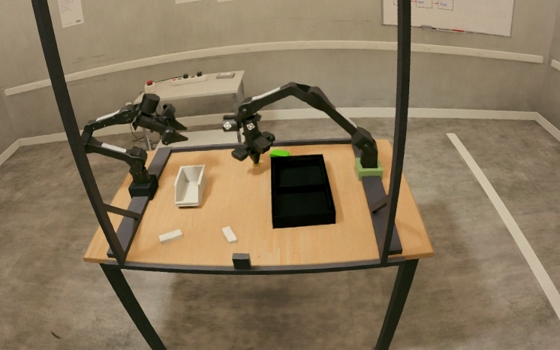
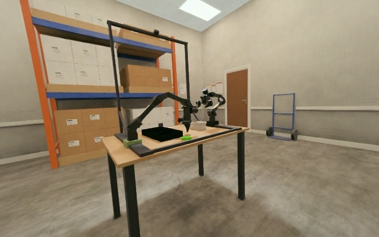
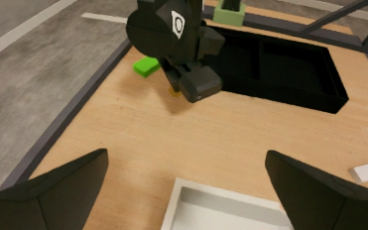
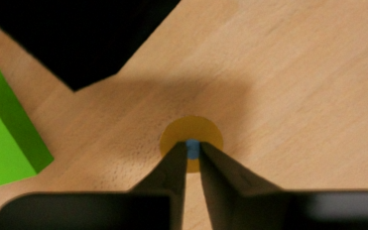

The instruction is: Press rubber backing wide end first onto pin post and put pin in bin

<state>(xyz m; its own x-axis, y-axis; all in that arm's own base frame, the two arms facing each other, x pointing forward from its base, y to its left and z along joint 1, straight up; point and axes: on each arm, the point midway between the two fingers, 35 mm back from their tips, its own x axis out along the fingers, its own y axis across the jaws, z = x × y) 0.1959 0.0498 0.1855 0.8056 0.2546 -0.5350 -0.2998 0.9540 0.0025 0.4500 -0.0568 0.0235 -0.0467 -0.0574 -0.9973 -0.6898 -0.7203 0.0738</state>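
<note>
My left gripper is now 70 mm short of the round pin, 280 mm to the left of it and 210 mm above it. Round my left hand: white bin 70 mm behind, 20 mm to the right, 210 mm below; black tray 120 mm behind, 430 mm to the right, 230 mm below.
</note>
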